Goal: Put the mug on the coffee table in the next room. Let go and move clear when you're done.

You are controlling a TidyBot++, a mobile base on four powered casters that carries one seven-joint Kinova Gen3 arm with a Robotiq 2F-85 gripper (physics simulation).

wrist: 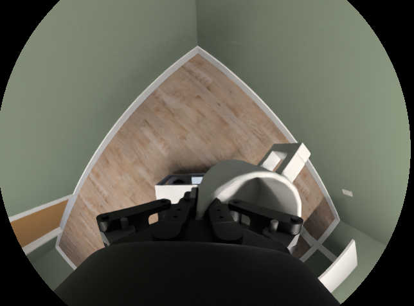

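Observation:
A white mug point(225, 181) with a square handle is in the wrist view, right of centre, its open rim turned toward the camera and its handle pointing to the upper right. My gripper point(200, 195) is shut on the near left side wall of the mug, one finger outside and one inside. The mug is held up above the wood floor. Part of its lower side is hidden behind the right finger. A coffee table does not show in this view.
Green walls point(100, 75) meet in a corner at the top, edged by a white baseboard point(197, 49). Part of the robot's white and black base point(172, 193) shows beside the mug. An orange-brown surface point(40, 225) lies at the left edge, and a white panel point(342, 267) at lower right.

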